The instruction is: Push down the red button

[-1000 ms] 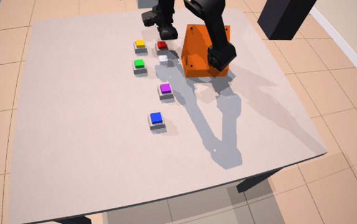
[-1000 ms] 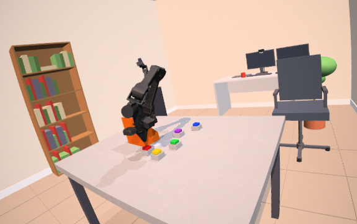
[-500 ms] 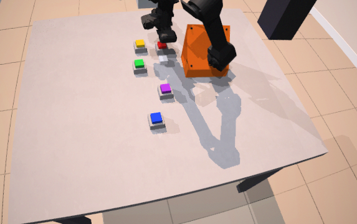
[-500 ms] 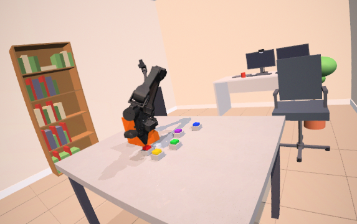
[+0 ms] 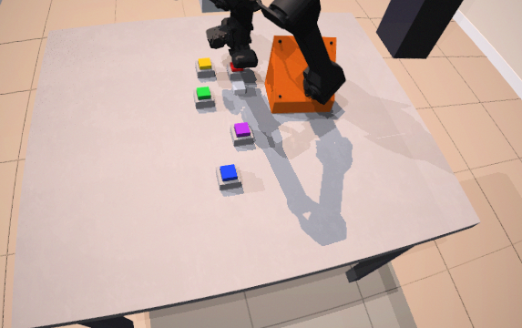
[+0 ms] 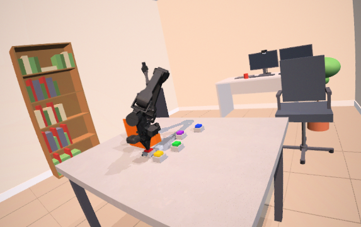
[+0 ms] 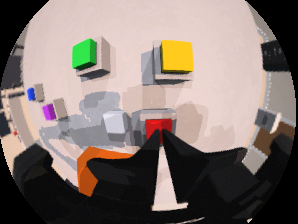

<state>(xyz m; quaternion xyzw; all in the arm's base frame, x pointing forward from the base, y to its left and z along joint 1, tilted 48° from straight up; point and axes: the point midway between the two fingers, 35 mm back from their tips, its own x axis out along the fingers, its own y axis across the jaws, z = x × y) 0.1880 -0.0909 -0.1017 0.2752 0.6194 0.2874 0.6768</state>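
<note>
The red button is 1 cm below my gripper tip. From my gripper tip the other things lie so: yellow button 9 cm ahead, 2 cm to the right; then white block 7 cm to the left, 2 cm below; then green button 10 cm to the left, 10 cm ahead.
</note>
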